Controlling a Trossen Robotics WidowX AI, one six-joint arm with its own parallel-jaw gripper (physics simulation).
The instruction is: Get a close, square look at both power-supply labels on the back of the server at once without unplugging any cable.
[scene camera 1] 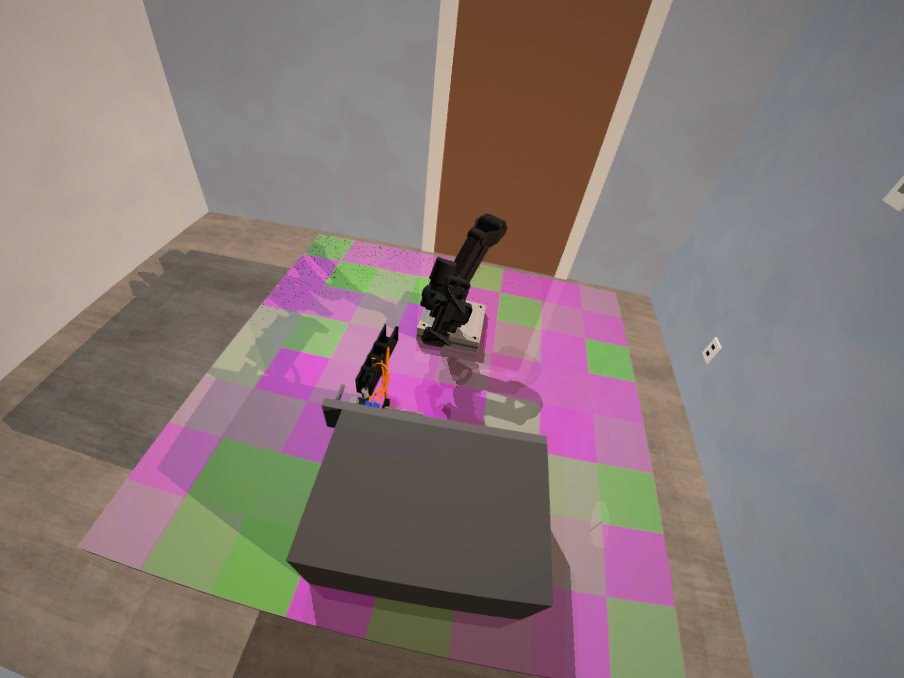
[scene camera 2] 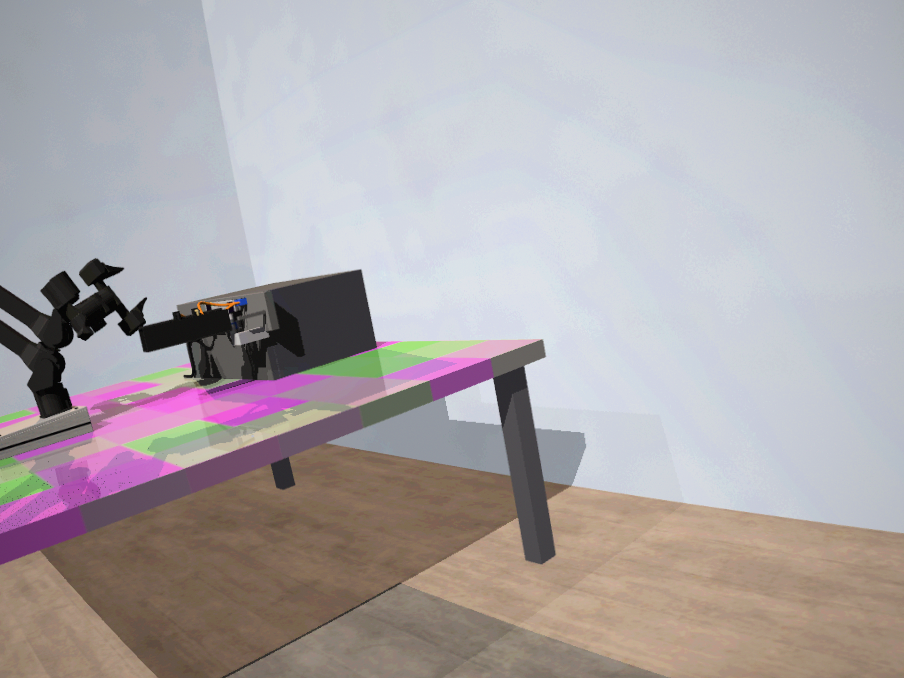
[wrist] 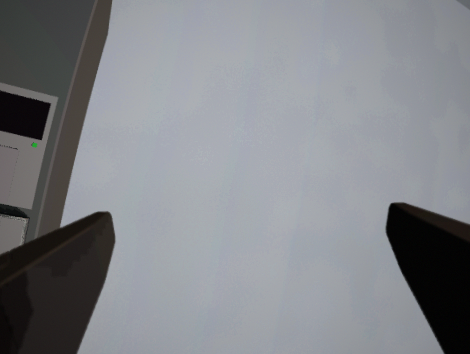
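Pixels of known places: gripper, fingertip midpoint: [scene camera 1: 456,329] [scene camera 2: 134,283] [wrist: 251,222]; arm's base at its link origin: [scene camera 1: 447,324] [scene camera 2: 56,413].
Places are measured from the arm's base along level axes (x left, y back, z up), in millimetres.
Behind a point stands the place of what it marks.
Note:
The dark grey server [scene camera 1: 430,510] @(y -645, x 84, z 159 mm) [scene camera 2: 332,328] @(y -659, x -135, z 32 mm) lies on the table, its back facing the arm. In the wrist view, its upper power supply [wrist: 25,175] @(y -451, x 54, z 143 mm) is cut by the left edge, with a green light; part of a pale label [wrist: 7,172] @(y -451, x 53, z 130 mm) shows. A corner of the lower supply [wrist: 12,232] @(y -444, x 12, z 144 mm) shows above the left finger; its label cannot be made out. Orange cables [scene camera 1: 386,373] @(y -336, x -96, z 117 mm) [scene camera 2: 210,303] @(y -383, x -82, z 157 mm) with blue plugs hang at the server's back. My gripper [scene camera 2: 132,284] @(y -257, x 48, z 238 mm) [wrist: 251,222] @(y -257, x 48, z 238 mm) is open and empty, above table height in front of the server's back.
A black cable arm [scene camera 1: 370,364] @(y -307, x -148, z 100 mm) [scene camera 2: 166,332] @(y -242, x -149, z 121 mm) sticks out from the server's back close to my gripper in scene camera 2. A silver bracket [scene camera 2: 251,335] @(y -429, x -163, z 69 mm) is beside it. The arm's base plate [scene camera 1: 474,321] @(y 51, x 84, z -8 mm) [scene camera 2: 73,421] @(y -15, x -90, z -15 mm) stands on the chequered table [scene camera 1: 627,561] @(y -595, x 556, z -48 mm) [scene camera 2: 394,405] @(y -448, x -642, z -69 mm).

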